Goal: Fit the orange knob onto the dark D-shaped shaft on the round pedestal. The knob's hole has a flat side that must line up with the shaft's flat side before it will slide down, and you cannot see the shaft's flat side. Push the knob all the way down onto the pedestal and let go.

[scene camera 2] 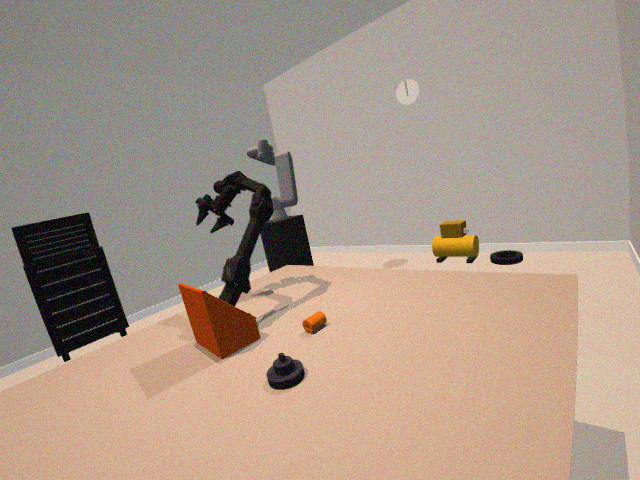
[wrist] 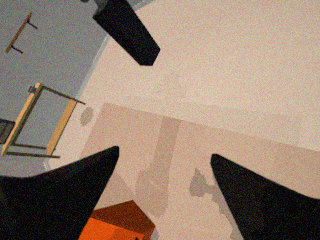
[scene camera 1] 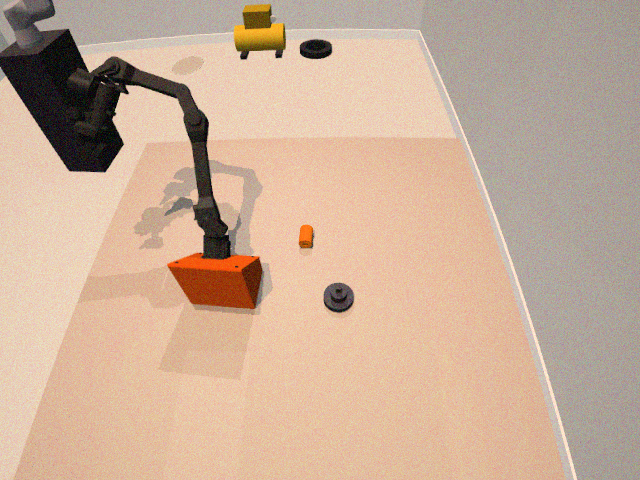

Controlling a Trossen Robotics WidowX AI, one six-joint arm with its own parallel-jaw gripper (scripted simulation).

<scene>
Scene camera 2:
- my gripper: 204,229
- dark round pedestal: 285,373
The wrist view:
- my gripper: 165,154
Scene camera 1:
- my gripper: 88,160
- dark round pedestal: 338,297
</scene>
